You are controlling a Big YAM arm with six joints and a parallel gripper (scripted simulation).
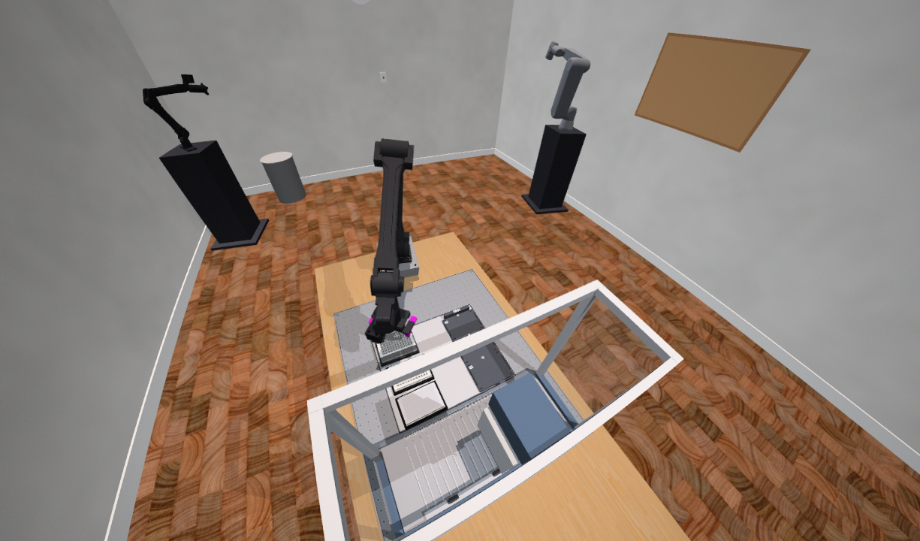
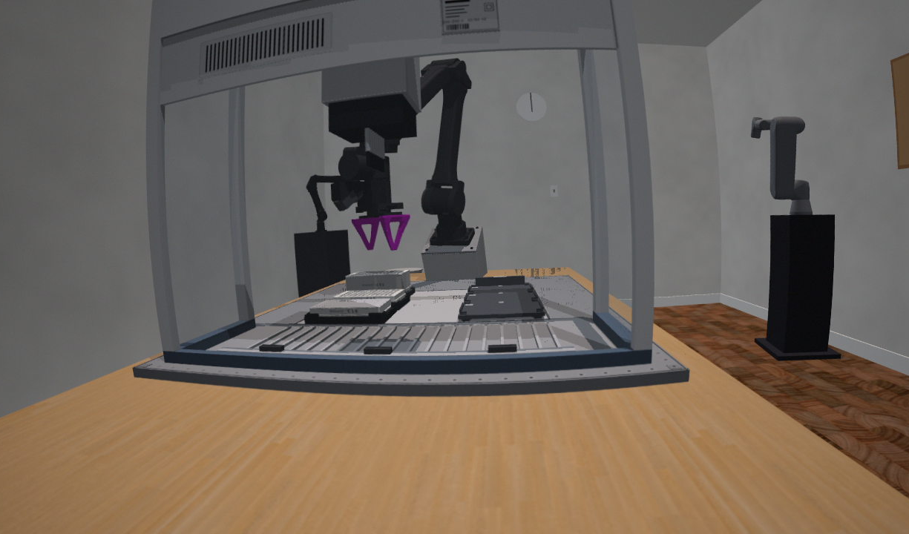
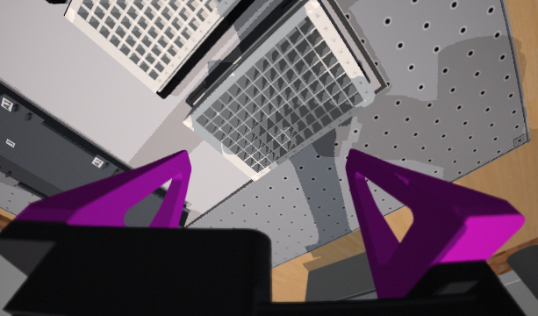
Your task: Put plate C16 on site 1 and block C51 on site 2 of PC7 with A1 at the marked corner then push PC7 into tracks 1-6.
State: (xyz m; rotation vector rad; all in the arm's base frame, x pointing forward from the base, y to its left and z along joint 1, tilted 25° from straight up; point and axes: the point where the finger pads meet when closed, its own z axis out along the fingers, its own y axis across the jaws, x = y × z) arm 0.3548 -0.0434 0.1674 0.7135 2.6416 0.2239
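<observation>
The nest S1 lies 10 mm to the right of my hand and 110 mm below it. From my hand the other things lie so: nest S3 (220 mm ahead, 50 mm to the left, 110 mm below); then carrier PC7 (60 mm ahead, 270 mm to the left, 100 mm below); then 96-well plate C15 (110 mm ahead, 30 mm to the left, 90 mm below).
</observation>
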